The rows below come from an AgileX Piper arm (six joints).
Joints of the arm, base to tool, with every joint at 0 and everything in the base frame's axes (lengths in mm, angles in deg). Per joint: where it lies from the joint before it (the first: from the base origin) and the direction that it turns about. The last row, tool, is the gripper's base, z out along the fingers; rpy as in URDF.
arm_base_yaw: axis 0 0 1 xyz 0.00 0.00 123.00
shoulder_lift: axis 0 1 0 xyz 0.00 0.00 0.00
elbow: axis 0 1 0 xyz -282.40 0.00 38.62
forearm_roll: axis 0.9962 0 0.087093 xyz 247.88 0.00 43.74
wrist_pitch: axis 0 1 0 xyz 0.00 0.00 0.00
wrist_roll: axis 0.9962 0 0.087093 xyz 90.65 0.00 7.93
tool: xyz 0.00 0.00 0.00 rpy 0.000 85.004 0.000
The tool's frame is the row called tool.
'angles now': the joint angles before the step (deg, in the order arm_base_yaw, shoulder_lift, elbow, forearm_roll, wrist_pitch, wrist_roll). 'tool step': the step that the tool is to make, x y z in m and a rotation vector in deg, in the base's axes. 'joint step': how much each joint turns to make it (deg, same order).
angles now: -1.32 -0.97 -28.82 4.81 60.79 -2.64
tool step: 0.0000 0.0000 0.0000 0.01 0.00 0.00
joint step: 0.00 0.00 0.00 0.00 0.00 0.01
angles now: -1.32 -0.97 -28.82 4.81 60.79 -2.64
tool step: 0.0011 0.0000 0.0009 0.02 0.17 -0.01
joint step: -0.02 0.46 -0.13 0.02 -0.16 -0.01
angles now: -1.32 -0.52 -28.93 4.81 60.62 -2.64
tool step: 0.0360 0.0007 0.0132 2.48 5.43 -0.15
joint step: 0.06 12.21 -1.61 1.43 -5.22 0.99
